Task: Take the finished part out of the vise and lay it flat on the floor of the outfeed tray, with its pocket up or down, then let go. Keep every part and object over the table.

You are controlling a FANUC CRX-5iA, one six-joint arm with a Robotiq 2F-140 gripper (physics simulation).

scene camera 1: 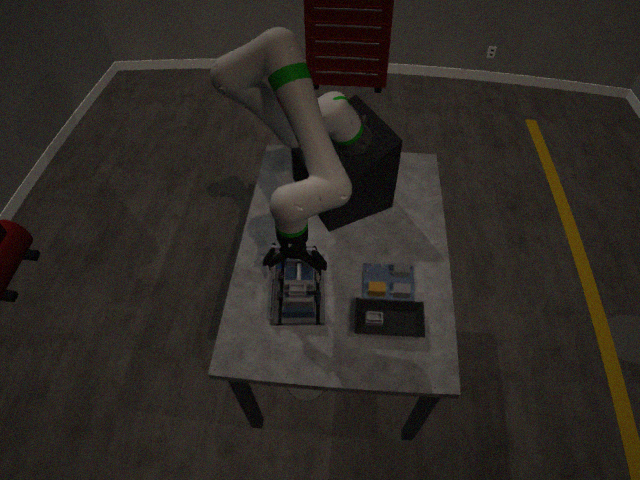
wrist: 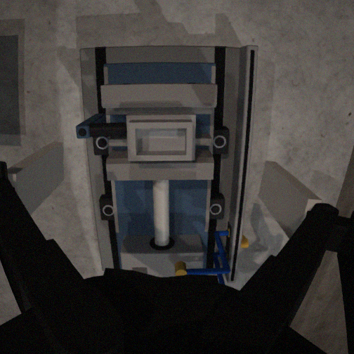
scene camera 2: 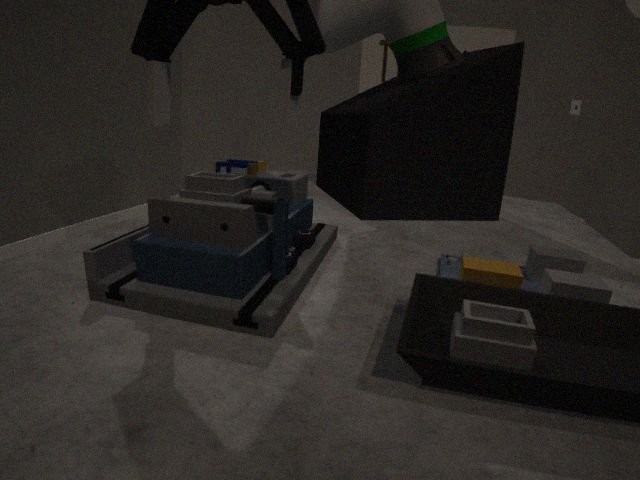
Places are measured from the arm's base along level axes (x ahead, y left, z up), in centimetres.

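Pixels of known places: gripper, fingertip midpoint: (scene camera 1: 296,277) (scene camera 2: 218,128); arm's base, origin of the base link: (scene camera 1: 354,140) (scene camera 2: 431,71).
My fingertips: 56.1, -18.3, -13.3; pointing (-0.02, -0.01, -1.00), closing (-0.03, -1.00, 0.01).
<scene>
Ahead of a thing's pixels: the offset from my fingertips to its top centre, as dx, dy, dz. "spot": to the spot under its first point.
The grey finished part {+0.9, +0.3, -4.5} (scene camera 1: 297,290) (scene camera 2: 214,184) (wrist: 161,138) sits pocket up between the jaws of the vise {-5.5, -0.5, -6.1} (scene camera 2: 199,219) (wrist: 159,96). In the wrist view, blue shows beside it near the upper jaw; I cannot tell whether both jaws touch it. My gripper (scene camera 1: 297,273) (scene camera 2: 227,85) (wrist: 163,169) is wide open and empty. It hangs above the vise, its fingers on either side of the vise's width, and in the wrist view the part lies a little above the line between the fingertips. The black outfeed tray (scene camera 1: 392,331) (scene camera 2: 568,387) stands to the right.
A similar grey pocketed part {+6.8, +27.0, -11.3} (scene camera 1: 374,317) (scene camera 2: 493,341) sits in the tray's left half. Behind the tray, a blue plate {spot: -14.0, +25.1, -14.6} (scene camera 1: 368,271) bears a yellow block {-5.5, +28.1, -11.7} (scene camera 1: 376,288) (scene camera 2: 491,272) and grey blocks. A blue stop post {+1.0, +7.4, -6.2} (scene camera 2: 279,240) (wrist: 90,127) and blue nozzles {spot: -12.8, -4.4, -5.1} (scene camera 2: 237,163) (wrist: 205,271) stand near the vise.
</scene>
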